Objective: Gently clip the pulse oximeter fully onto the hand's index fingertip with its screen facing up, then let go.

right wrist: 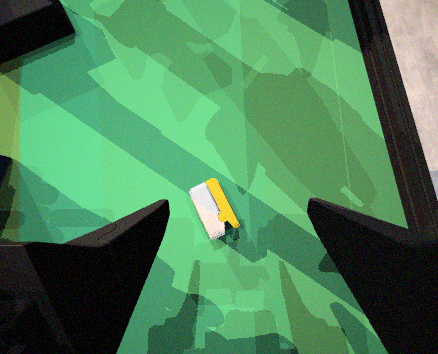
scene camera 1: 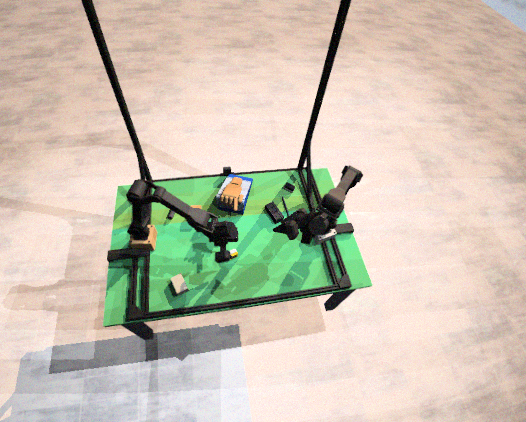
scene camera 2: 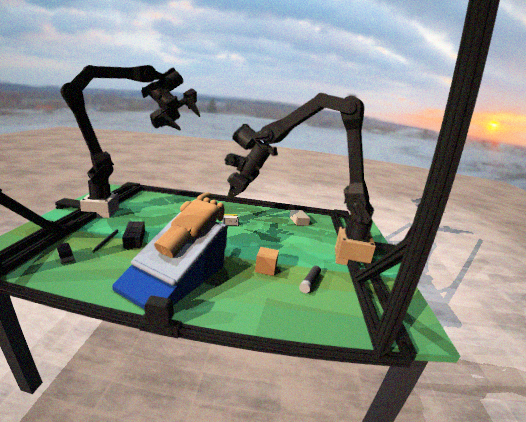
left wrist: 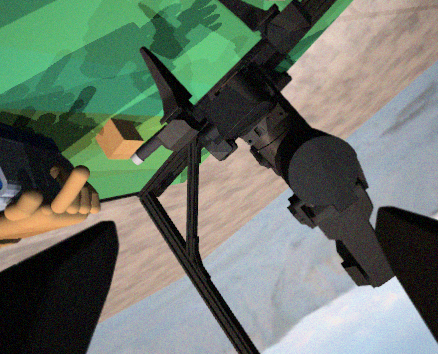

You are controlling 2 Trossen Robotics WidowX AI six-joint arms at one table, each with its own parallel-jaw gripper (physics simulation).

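Seen in the pictures: left gripper, between the fingertips: (scene camera 1: 277,226) (scene camera 2: 190,122) (left wrist: 247,227); right gripper, between the fingertips: (right wrist: 238,205) (scene camera 1: 232,249) (scene camera 2: 232,194) (left wrist: 169,14); left arm's base, origin of its link: (scene camera 2: 99,196); right arm's base, origin of its link: (scene camera 1: 141,234) (scene camera 2: 356,236).
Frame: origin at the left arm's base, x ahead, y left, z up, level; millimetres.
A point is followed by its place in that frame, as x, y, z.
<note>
The pulse oximeter (scene camera 1: 233,253) @[464, -36, -25] (scene camera 2: 231,220) @[476, -58, -38] (right wrist: 214,209) @[473, -42, -28], white with a yellow half, lies on the green table; its two halves show side by side from above in the right wrist view. I cannot make out its screen. My right gripper (right wrist: 238,205) @[473, -27, 44] (scene camera 1: 226,256) @[473, -27, 44] is open and empty, above the oximeter, which shows between its spread fingers, nearer the finger at the left of the right wrist view. The orange-tan hand (scene camera 1: 232,190) @[375, -304, 92] (scene camera 2: 195,220) @[379, -342, 80] (left wrist: 45,215) @[367, -257, 99] rests on a sloped support, index finger extended, nothing on its tip. My left gripper (scene camera 2: 189,122) @[314, 43, 271] (left wrist: 247,227) @[314, 43, 271] is open and empty, high above the table.
The blue-and-grey support (scene camera 2: 212,260) @[423, -363, -14] stands near the frame. An orange block (scene camera 2: 267,261) @[561, -349, -20] (left wrist: 120,140) @[546, -299, -14], a dark cylinder (scene camera 2: 310,279) @[661, -405, -34], a pale block (scene camera 1: 179,284) @[736, 23, -29] (scene camera 2: 300,218) @[729, -23, -31], a black box (scene camera 1: 274,212) @[188, -183, -24] (scene camera 2: 134,235) @[196, -233, -25], a thin black rod (scene camera 2: 105,240) @[104, -223, -53] and a small black block (scene camera 2: 65,252) @[47, -342, -29] lie around.
</note>
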